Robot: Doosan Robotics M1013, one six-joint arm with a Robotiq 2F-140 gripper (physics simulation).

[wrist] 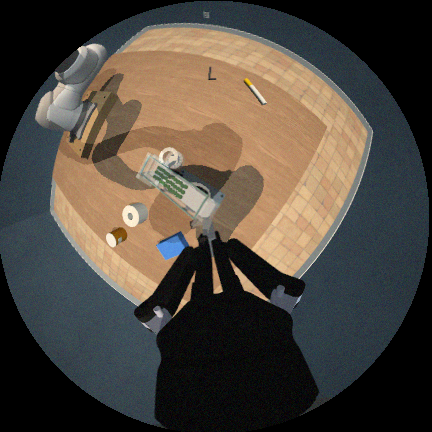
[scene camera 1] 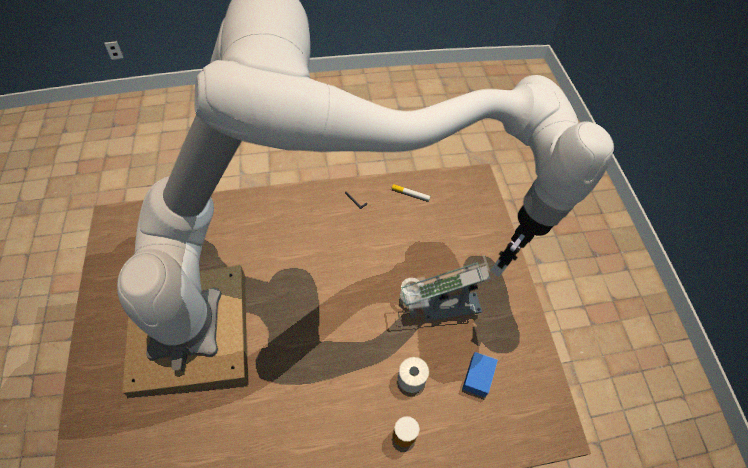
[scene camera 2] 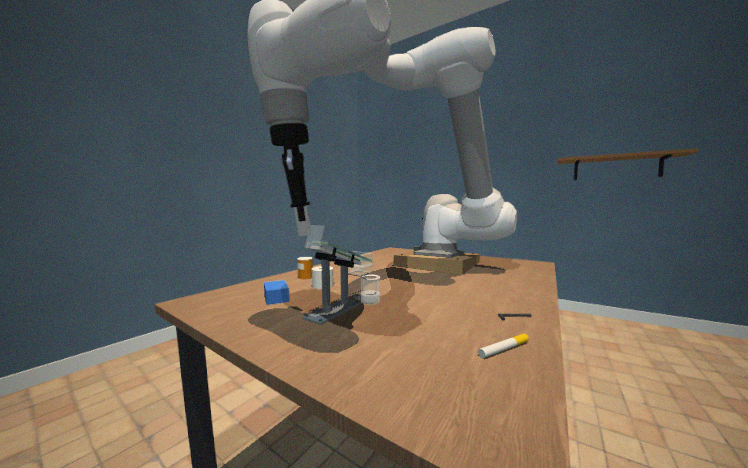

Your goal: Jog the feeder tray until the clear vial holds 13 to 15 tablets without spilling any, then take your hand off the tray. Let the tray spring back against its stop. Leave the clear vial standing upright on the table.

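Pixels of known places: gripper, fingertip midpoint: (wrist: 207,226) (scene camera 1: 495,272) (scene camera 2: 305,234); arm's base, link origin: (wrist: 82,117) (scene camera 1: 185,324) (scene camera 2: 439,254).
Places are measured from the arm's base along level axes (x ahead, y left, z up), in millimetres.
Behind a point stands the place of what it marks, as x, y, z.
The clear feeder tray (scene camera 1: 473,273) @(721, 25, 132) (scene camera 2: 343,254) @(678, 44, 101) (wrist: 193,201) @(722, 27, 133) lies sloped on a grey stand (scene camera 1: 449,310) @(687, 11, -39) (scene camera 2: 326,286) @(725, 32, 29) (wrist: 216,194) @(749, 44, -39), with rows of green tablets in its channels. The clear vial (scene camera 2: 370,290) @(606, 72, -4) (wrist: 171,158) @(578, 54, -20) stands upright on the table by the tray's low end; in scene camera 1 the tray partly covers it. I cannot count tablets in it. My gripper (scene camera 1: 497,269) @(768, 12, 155) (scene camera 2: 302,227) @(768, 12, 155) (wrist: 207,226) @(768, 12, 155) is shut and empty. Its fingertips are close behind the upright plate at the tray's high end; whether they touch it is unclear.
A white roll (scene camera 1: 413,376) @(561, -178, 16) (scene camera 2: 322,277) (wrist: 135,215) @(583, -149, 16), an orange bottle (scene camera 1: 406,430) @(528, -305, 28) (scene camera 2: 304,268) @(549, -281, -4) (wrist: 118,237) @(549, -282, 7) and a blue block (scene camera 1: 480,375) @(727, -184, -5) (scene camera 2: 275,292) @(757, -138, -13) (wrist: 172,246) @(734, -166, -5) stand on one side. A marker (scene camera 1: 410,192) @(631, 407, -31) (scene camera 2: 503,346) @(648, 412, -33) and a hex key (scene camera 1: 355,200) @(461, 390, -39) (scene camera 2: 514,315) @(458, 398, -42) lie on the other.
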